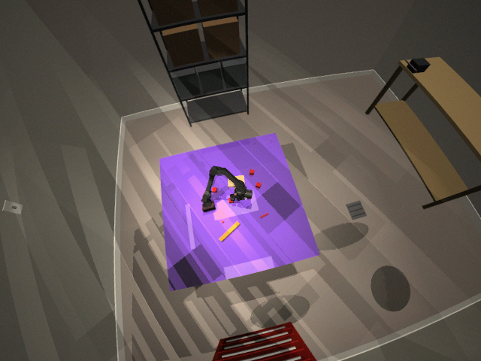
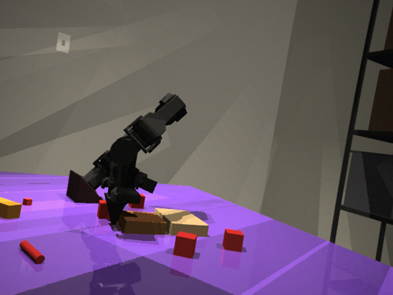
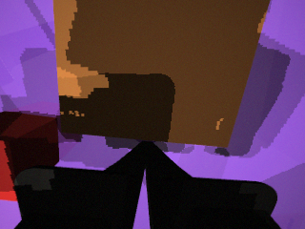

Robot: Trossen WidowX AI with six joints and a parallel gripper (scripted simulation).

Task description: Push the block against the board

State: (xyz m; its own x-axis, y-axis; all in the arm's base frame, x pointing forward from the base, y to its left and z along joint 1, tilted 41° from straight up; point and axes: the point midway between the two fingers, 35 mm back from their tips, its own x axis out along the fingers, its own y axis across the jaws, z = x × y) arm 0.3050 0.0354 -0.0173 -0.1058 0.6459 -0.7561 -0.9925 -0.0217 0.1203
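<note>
Right now my gripper tip is 7 cm to the right of the square block and 1 cm below it. Round my gripper tip: long orange bar: 28 cm to the right, 14 cm behind, 1 cm above; tan board: 19 cm to the left, 2 cm behind, 1 cm above.
</note>
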